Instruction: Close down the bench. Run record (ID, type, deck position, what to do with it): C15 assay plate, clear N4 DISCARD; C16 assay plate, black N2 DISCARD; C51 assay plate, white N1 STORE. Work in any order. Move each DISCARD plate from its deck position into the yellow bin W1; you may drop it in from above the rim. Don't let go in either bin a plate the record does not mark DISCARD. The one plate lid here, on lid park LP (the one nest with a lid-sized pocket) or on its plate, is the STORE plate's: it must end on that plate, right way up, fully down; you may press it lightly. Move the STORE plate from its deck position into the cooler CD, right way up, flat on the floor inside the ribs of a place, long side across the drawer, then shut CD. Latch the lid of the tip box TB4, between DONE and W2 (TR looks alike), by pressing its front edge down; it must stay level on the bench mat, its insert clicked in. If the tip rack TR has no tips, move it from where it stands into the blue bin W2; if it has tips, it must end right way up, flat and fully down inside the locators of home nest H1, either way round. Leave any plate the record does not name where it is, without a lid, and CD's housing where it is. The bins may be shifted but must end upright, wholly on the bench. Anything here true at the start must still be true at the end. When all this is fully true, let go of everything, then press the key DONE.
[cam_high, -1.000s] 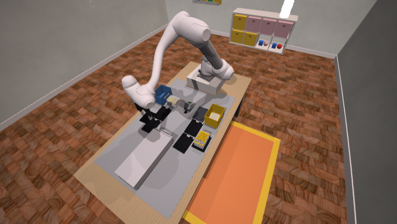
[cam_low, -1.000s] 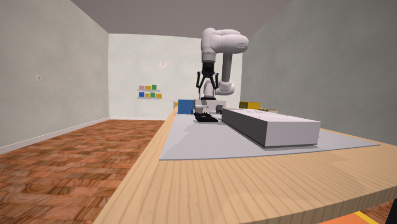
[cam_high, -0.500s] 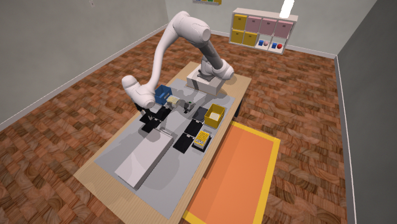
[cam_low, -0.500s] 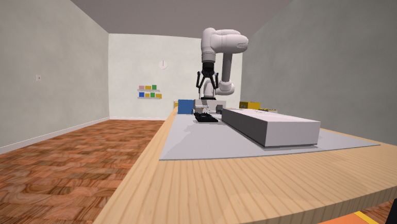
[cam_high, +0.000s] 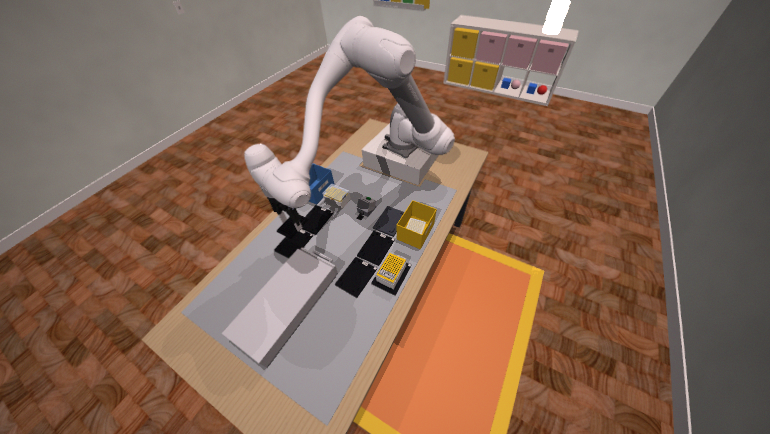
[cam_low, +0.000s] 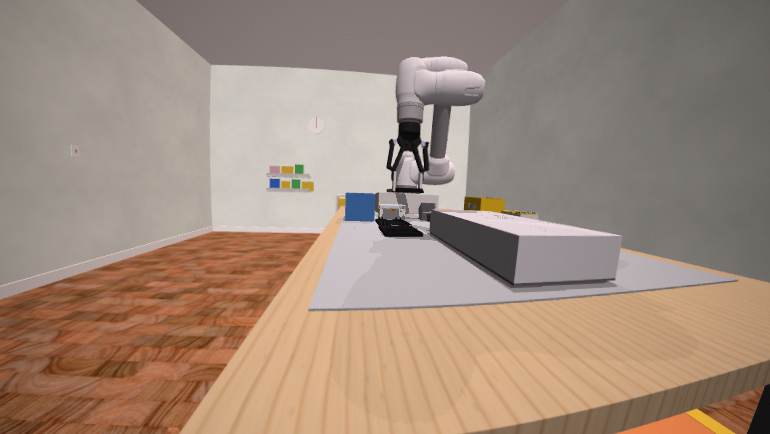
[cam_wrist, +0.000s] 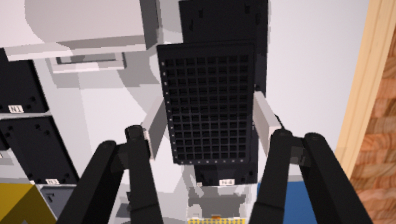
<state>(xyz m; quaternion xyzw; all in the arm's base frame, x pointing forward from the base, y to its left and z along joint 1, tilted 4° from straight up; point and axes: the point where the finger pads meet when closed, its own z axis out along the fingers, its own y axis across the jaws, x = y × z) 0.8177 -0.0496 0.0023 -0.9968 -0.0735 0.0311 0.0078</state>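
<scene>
The yellow bin W1 lies 40 cm behind my hand, 43 cm to the left of it and 13 cm below it. From my hand the other things lie so: plate lid: 12 cm ahead, 19 cm to the left, 14 cm below; black nest N4: 15 cm behind, 4 cm to the right, 16 cm below; black assay plate: 2 cm below.
</scene>
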